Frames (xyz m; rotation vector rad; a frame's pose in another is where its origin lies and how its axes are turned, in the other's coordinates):
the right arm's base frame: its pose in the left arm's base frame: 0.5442 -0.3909 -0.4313 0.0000 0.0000 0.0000
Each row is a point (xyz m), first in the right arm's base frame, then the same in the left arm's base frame.
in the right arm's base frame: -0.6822 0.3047 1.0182
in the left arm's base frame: -0.1380 -0.0862 0.5869
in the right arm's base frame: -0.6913 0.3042 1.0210
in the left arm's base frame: -0.1471 -0.0867 0.5897
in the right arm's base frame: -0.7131 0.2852 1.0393
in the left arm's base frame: -0.1689 -0.1057 0.6080
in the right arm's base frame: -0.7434 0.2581 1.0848
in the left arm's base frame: -0.1992 -0.1328 0.6535
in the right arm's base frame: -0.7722 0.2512 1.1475
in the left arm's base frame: -0.2280 -0.1397 0.7162
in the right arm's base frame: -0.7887 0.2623 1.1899
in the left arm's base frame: -0.2445 -0.1286 0.7586
